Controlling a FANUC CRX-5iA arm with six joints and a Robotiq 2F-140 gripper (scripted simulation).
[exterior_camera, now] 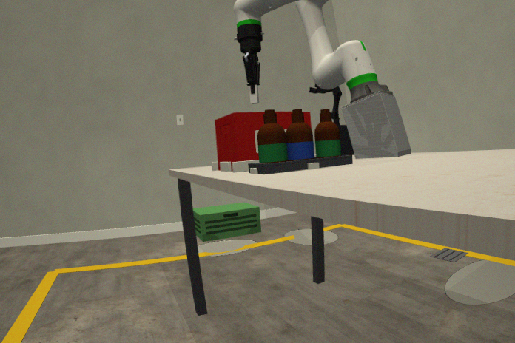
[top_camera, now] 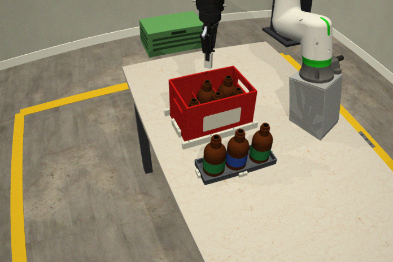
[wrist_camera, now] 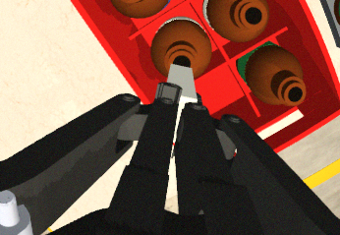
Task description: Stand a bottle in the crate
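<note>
Right now the glass bottle is 280 mm to the left of my hand, 170 mm below it and 40 mm ahead of it. Also, from my hand: grey tray 290 mm to the left, 240 mm below, 30 mm ahead; then red crate 170 mm below, 40 mm to the left.
</note>
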